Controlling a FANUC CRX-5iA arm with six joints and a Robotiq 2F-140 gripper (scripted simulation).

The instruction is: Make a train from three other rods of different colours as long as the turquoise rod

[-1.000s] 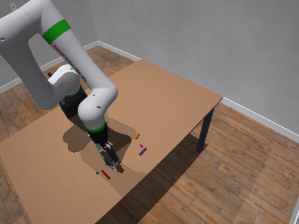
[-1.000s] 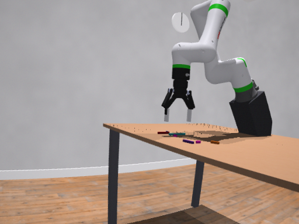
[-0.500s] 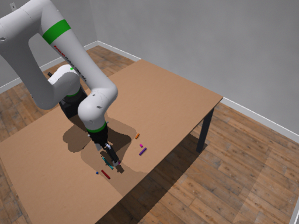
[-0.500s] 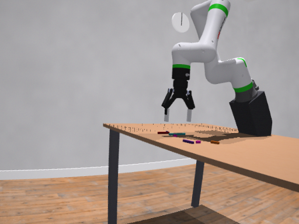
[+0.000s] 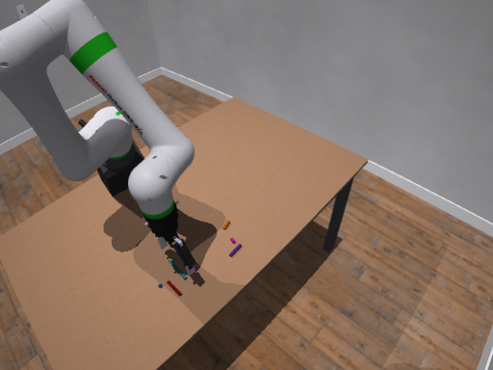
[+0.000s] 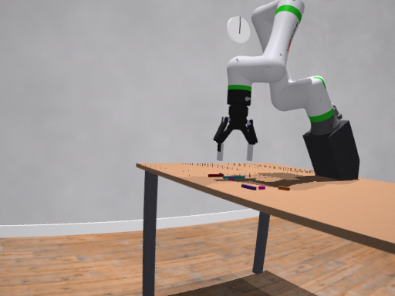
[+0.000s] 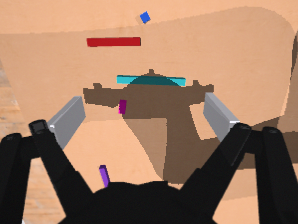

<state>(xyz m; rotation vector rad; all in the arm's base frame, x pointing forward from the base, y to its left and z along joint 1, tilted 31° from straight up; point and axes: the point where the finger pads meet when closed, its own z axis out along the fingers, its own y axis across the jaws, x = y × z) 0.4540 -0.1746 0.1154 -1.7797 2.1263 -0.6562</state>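
My hand is 9 cm to the left of the blue rod, 8 cm above it and 2 cm past it. From my hand the other things lie so: purple rod 16 cm to the left, 12 cm ahead, 8 cm below; red rod 8 cm below, 7 cm to the right, 2 cm ahead; turquoise rod 8 cm below, 1 cm to the right, 1 cm behind.
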